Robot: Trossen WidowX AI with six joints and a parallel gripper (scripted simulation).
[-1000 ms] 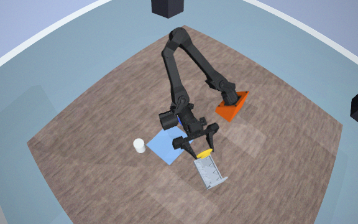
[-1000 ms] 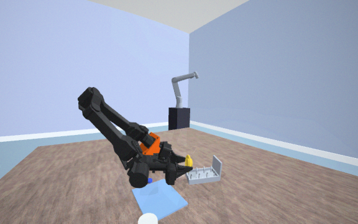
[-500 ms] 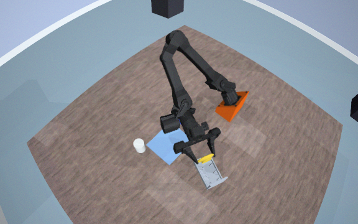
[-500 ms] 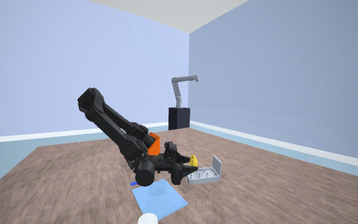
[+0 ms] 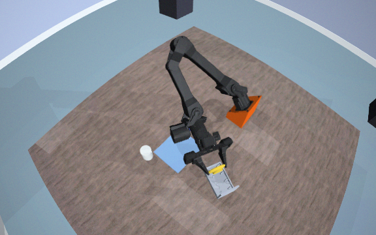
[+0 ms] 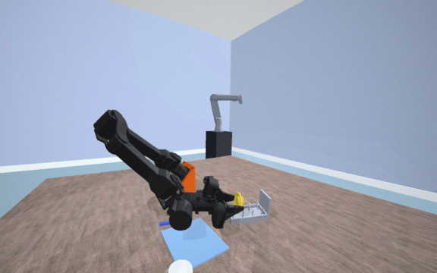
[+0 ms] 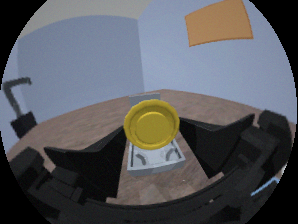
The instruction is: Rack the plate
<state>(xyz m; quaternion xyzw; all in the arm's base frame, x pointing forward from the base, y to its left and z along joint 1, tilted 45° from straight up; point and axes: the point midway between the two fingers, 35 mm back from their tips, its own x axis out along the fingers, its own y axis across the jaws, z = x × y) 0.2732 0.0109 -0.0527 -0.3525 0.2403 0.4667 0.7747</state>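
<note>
My gripper tip is now 30 mm above the grey dish rack, 20 mm to the right of it and 10 mm short of it. Round my gripper tip: yellow plate 10 mm to the right; blue spoon 190 mm to the right, 90 mm behind, 50 mm below; light blue mat 180 mm to the right, 50 mm below, 10 mm ahead.
</note>
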